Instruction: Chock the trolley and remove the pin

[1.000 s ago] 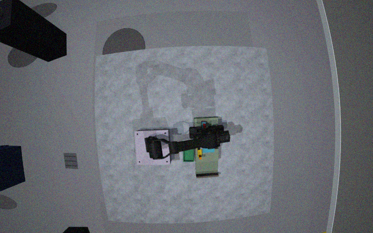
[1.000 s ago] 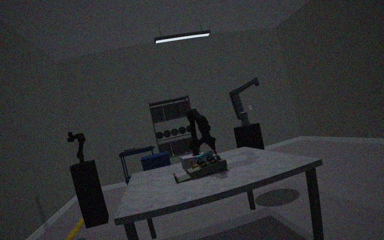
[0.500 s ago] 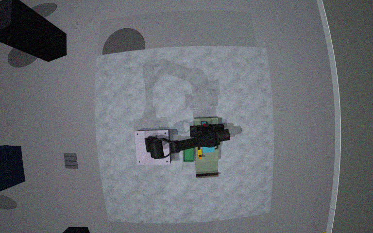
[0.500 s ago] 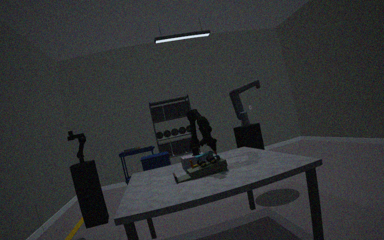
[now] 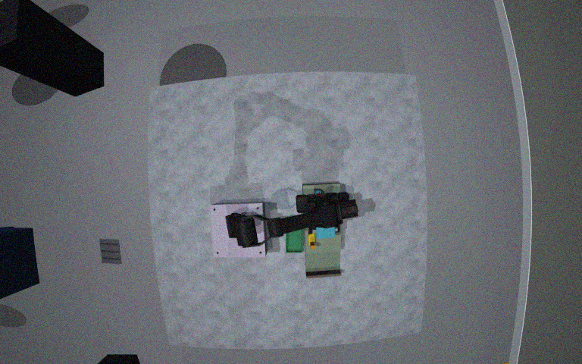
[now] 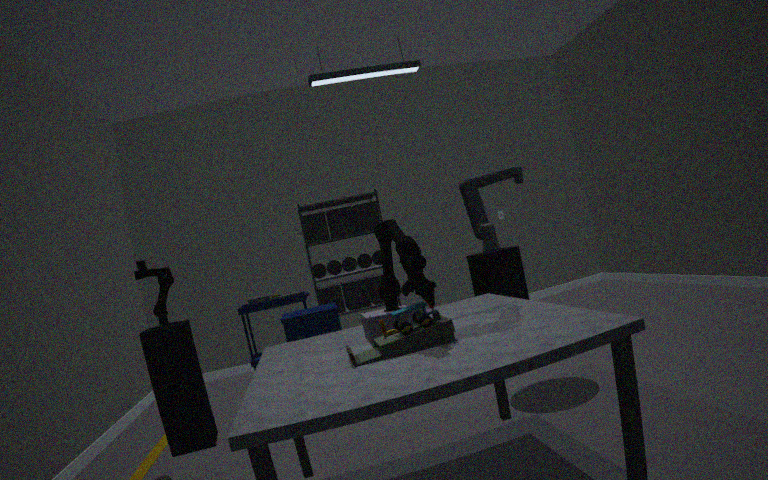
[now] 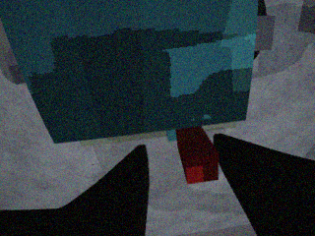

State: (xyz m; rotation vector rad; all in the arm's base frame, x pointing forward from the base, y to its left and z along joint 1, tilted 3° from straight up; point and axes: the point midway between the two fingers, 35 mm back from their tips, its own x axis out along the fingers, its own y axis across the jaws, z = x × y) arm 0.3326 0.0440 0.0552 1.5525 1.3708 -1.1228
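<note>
My gripper tip is 1 cm past the red-headed stop pin and 1 cm above it. The rest, counted from my gripper tip: trolley: 9 cm to the right, 3 cm below; yellow chock: 17 cm to the right, 6 cm below, 6 cm behind; green tray: 17 cm to the right, 14 cm below, 13 cm behind.
</note>
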